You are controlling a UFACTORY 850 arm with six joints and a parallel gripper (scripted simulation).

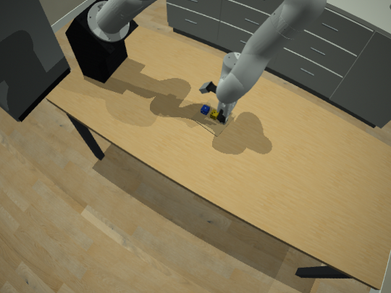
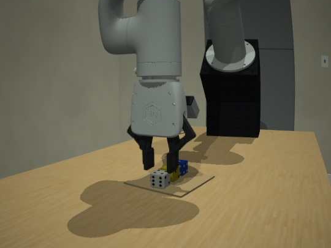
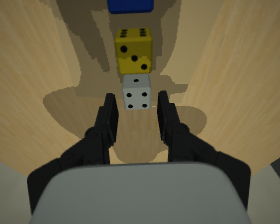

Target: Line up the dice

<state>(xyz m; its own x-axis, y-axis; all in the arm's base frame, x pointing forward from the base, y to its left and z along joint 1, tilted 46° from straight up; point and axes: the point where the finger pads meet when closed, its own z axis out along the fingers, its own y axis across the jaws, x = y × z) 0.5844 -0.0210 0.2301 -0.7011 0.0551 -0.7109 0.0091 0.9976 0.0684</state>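
The white die is 4 cm below my hand. Round my hand: tan mat 4 cm behind, 6 cm below; then blue die 9 cm behind, 4 cm below; then yellow die 4 cm behind, 4 cm below.
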